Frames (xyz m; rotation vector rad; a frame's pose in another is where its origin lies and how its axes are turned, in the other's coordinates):
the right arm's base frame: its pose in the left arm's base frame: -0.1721 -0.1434 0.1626 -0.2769 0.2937 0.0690
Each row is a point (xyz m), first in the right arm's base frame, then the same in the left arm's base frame.
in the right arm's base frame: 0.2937 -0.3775 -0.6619
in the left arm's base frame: -0.0339 -0.6826 -0.4349
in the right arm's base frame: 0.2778 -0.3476 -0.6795
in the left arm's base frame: -0.0571 -0.6593 -0.4541
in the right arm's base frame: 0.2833 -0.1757 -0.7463
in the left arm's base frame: -0.0888 -0.5128 -0.5618
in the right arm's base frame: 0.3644 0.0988 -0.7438
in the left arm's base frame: -0.0400 -0.2464 -0.6546
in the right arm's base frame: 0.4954 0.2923 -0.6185
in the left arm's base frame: 0.0989 -0.0222 -0.6281
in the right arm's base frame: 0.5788 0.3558 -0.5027
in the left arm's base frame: 0.2038 0.0734 -0.5627
